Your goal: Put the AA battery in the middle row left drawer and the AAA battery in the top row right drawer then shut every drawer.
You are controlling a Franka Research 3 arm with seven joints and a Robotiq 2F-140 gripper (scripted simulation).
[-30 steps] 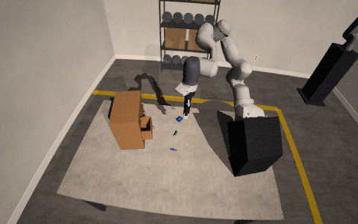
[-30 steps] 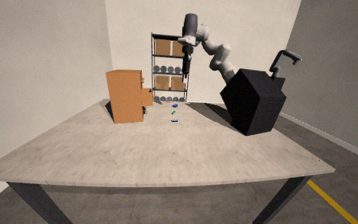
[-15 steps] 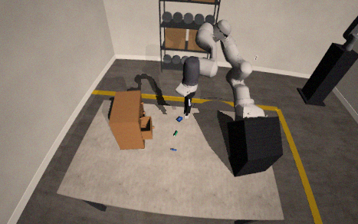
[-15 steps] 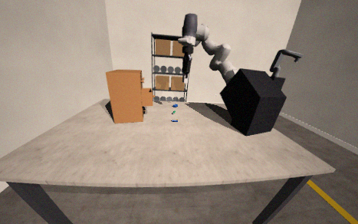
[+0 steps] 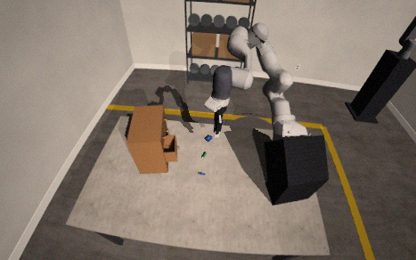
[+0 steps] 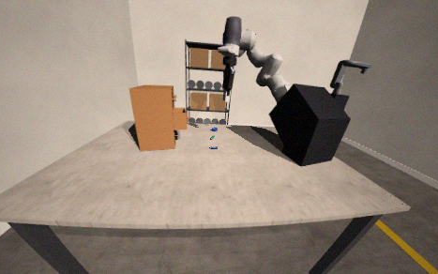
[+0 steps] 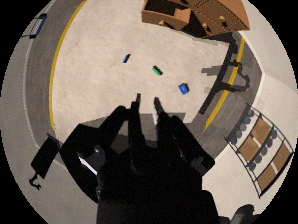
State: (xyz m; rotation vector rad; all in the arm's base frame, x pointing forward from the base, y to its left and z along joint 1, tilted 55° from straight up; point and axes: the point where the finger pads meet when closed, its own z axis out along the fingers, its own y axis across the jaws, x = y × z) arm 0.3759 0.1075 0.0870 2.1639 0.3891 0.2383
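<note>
Right now the green cylinder is 28 cm below my hand, 7 cm ahead of it and 2 cm to the right of it. The rest, counted from my hand: larger blue battery (28 cm below, 18 cm to the right, 4 cm ahead); then AAA battery (29 cm below, 12 cm to the left, 6 cm ahead).
</note>
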